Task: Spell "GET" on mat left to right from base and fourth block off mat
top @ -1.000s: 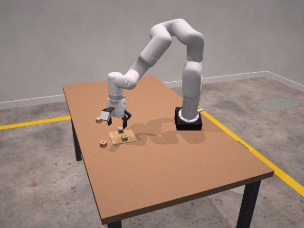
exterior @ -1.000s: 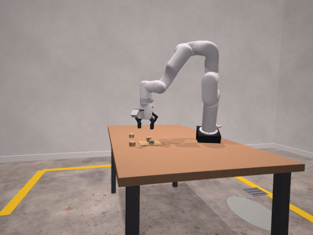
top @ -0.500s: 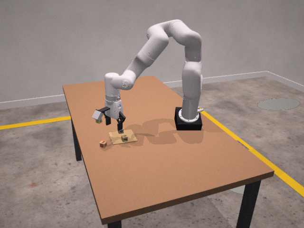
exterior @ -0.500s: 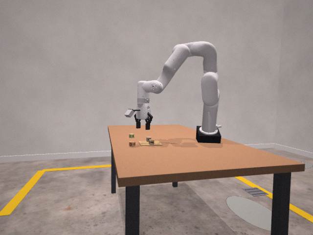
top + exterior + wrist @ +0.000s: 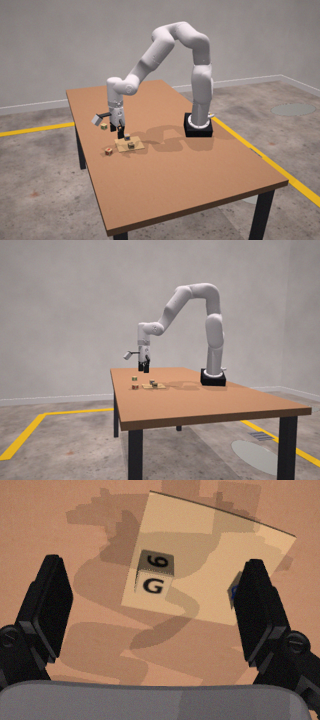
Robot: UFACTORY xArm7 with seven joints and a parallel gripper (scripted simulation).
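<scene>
My hand is 10 cm above the red-lettered block, 5 cm short of it and 1 cm to the right of it. Round my hand: green-lettered block (29 cm to the right, 10 cm below, 1 cm ahead); black-lettered block (9 cm below, 8 cm behind, 1 cm to the right); tan mat (11 cm below, 8 cm behind, 6 cm to the right).
</scene>
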